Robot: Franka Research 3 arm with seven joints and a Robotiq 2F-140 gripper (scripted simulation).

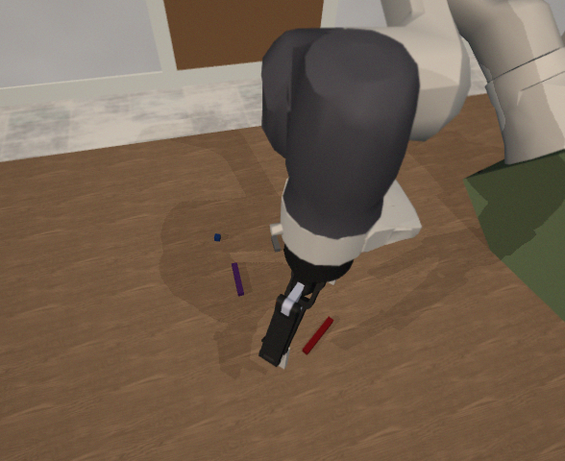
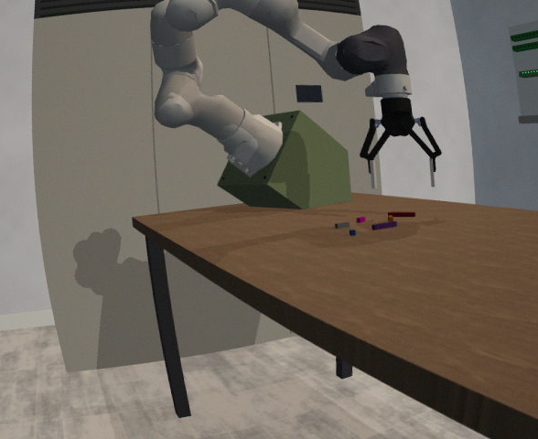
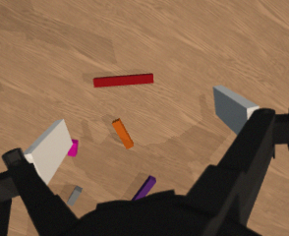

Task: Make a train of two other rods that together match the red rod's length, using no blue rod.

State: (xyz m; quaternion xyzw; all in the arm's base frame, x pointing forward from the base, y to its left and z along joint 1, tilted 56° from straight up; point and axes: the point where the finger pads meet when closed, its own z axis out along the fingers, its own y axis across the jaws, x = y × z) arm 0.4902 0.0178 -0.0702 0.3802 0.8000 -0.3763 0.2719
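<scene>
Now: hand 3 cm past the grey rod, 17 cm to the left of it and 8 cm above it. The rest, counted from my hand: orange rod: 5 cm to the right, 8 cm below; then red rod: 3 cm behind, 1 cm to the left, 8 cm below; then magenta rod: 6 cm behind, 10 cm to the right, 8 cm below.
</scene>
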